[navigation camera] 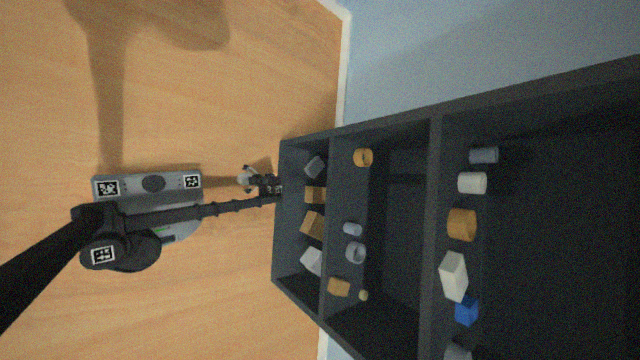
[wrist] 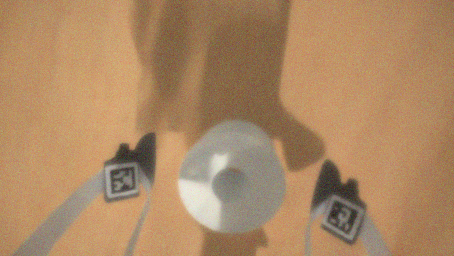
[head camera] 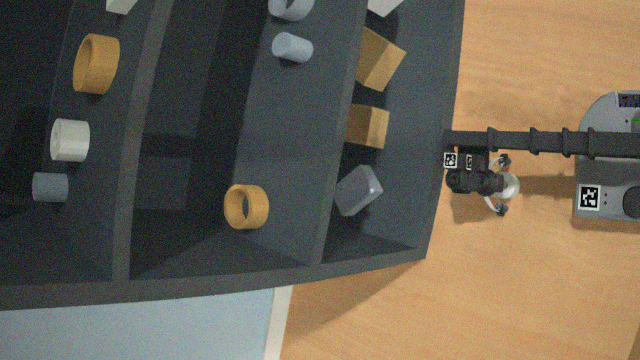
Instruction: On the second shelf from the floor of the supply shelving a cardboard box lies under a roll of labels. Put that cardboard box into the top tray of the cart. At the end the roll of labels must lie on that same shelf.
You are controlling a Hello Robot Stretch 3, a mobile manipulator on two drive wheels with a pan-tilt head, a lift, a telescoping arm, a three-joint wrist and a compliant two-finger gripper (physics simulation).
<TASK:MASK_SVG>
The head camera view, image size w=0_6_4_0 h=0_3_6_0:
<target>my gripper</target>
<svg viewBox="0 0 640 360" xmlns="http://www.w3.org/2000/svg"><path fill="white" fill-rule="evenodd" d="M471 193L471 191L468 191L465 188L462 190L452 189L453 193ZM506 153L501 154L500 157L493 159L489 163L488 172L483 172L489 178L489 186L483 191L478 192L484 197L488 206L496 211L498 216L504 216L505 212L509 209L507 205L500 204L500 200L494 195L495 192L503 192L504 176L495 173L501 170L503 166L511 164L511 160ZM491 195L497 199L498 204L495 207L488 198ZM498 160L500 167L498 170L493 172L490 170L490 168Z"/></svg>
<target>grey block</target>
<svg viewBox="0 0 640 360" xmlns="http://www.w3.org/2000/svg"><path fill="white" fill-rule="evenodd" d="M369 165L360 164L336 184L333 199L342 216L355 215L384 192Z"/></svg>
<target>white roll of labels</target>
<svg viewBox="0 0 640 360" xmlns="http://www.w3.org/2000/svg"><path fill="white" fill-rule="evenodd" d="M56 119L50 138L51 158L60 161L83 162L87 156L90 141L88 122Z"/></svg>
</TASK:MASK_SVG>
